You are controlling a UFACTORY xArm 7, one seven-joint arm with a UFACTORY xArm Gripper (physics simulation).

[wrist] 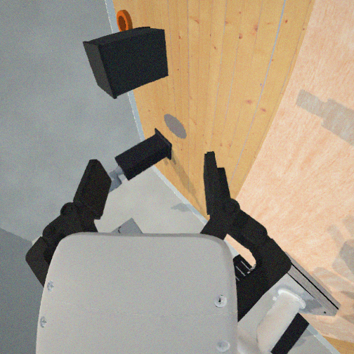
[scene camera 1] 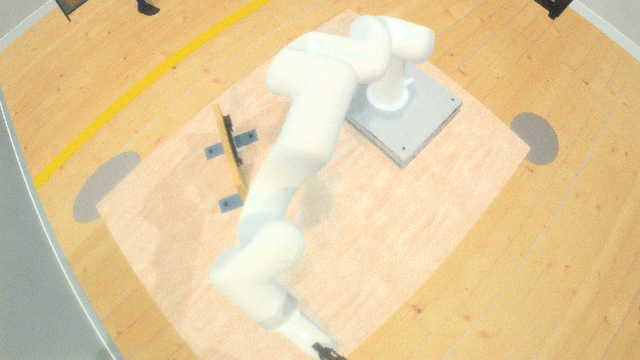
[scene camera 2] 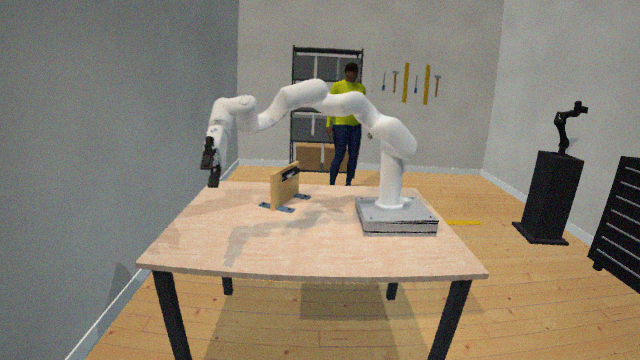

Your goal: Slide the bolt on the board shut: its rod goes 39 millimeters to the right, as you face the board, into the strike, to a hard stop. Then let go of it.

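Where they show: gripper, fingertip midpoint: [scene camera 2: 209,178]; arm's base, link origin: [scene camera 1: 387,94] [scene camera 2: 389,204].
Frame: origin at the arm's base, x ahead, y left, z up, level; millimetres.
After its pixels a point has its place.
Observation:
The board [scene camera 1: 235,172] {x 498, y 27, z 111 mm} [scene camera 2: 279,192] {x 488, y 11, z 14 mm} is an upright wooden panel standing on blue feet on the table. The black bolt [scene camera 1: 233,145] {x 465, y -57, z 87 mm} [scene camera 2: 290,173] {x 458, y -72, z 81 mm} is mounted on its face towards the robot's base side; it is too small to tell how far its rod is from the strike. The board and bolt do not show in the wrist view. My gripper [scene camera 1: 329,351] {x 550, y 530, z 236 mm} [scene camera 2: 211,172] {x 550, y 530, z 236 mm} [wrist: 151,166] is open, with nothing between its fingers. It hangs well away from the board, near the table's edge, and is partly cut off in scene camera 1.
The arm's grey base plate [scene camera 1: 400,130] {x 51, y 120, z 4 mm} [scene camera 2: 397,230] {x -26, y 180, z -32 mm} stands on the table [scene camera 1: 400,215] {x 188, y 303, z -60 mm} [scene camera 2: 310,255] {x 280, y 379, z -60 mm}. The arm's links pass above the table near the board. A person [scene camera 2: 346,135], a shelf unit [scene camera 2: 327,50] and a black pedestal [scene camera 2: 552,197] stand beyond the table.

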